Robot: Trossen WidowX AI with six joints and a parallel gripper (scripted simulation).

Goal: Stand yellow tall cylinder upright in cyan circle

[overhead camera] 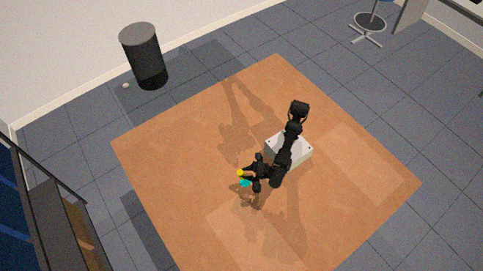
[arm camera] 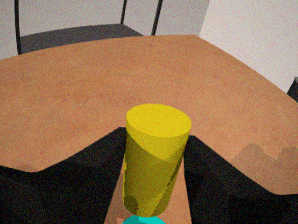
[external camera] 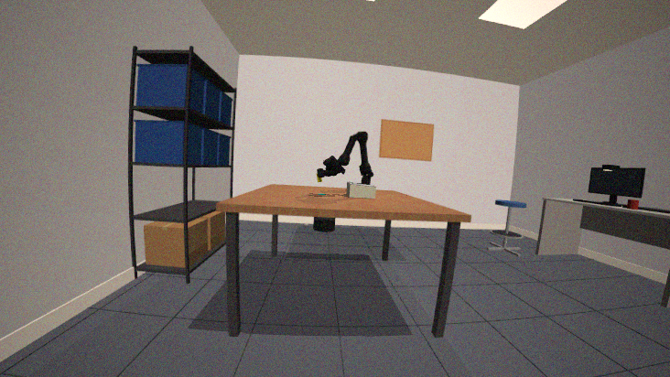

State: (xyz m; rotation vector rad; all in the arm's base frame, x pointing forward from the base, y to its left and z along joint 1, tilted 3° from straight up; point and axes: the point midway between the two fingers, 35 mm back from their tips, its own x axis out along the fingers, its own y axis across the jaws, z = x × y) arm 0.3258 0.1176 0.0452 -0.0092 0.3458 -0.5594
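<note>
My gripper tip is now 140 mm above the cyan circle, 30 mm past it and 10 mm to the left of it. The rest, counted from my gripper tip: yellow tall cylinder 20 mm below.
</note>
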